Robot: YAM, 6 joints.
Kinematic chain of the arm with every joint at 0, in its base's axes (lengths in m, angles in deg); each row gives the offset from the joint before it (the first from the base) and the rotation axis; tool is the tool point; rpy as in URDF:
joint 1: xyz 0 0 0.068 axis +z
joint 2: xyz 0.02 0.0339 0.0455 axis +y
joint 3: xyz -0.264 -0.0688 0 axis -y
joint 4: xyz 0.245 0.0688 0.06 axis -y
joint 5: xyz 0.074 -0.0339 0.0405 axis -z
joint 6: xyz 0.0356 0 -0.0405 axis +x
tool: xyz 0 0 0 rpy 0 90 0
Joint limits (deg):
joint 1: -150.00..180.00
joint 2: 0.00..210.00
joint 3: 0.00..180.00
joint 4: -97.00..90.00
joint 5: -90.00..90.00
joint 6: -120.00..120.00
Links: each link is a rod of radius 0.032 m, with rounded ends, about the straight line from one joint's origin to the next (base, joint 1, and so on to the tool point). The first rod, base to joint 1, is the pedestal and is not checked.
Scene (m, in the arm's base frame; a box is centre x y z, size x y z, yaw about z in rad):
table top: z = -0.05
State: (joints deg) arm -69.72 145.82 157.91 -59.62 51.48 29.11
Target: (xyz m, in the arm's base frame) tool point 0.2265 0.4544 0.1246
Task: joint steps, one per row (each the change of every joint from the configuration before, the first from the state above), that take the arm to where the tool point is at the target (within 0.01 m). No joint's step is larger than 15 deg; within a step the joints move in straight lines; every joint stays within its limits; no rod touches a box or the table.
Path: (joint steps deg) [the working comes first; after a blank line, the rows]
Joints at the target: 66.30 153.04 137.25 -74.37 43.96 29.11
Straight joint move there: clear.

1: 13.60 0.72 -2.07 -1.47 -0.75 0.00
2: 13.60 0.72 -2.06 -1.48 -0.75 0.00
3: 13.60 0.73 -2.07 -1.47 -0.76 0.00
4: 13.61 0.72 -2.06 -1.48 -0.75 0.00
5: 13.60 0.72 -2.07 -1.47 -0.75 0.00
6: 13.60 0.72 -2.07 -1.48 -0.75 0.00
7: 13.60 0.73 -2.06 -1.47 -0.75 0.00
8: 13.60 0.72 -2.07 -1.48 -0.75 0.00
9: 13.60 0.72 -2.06 -1.47 -0.76 0.00
10: 13.61 0.72 -2.07 -1.48 -0.75 0.00

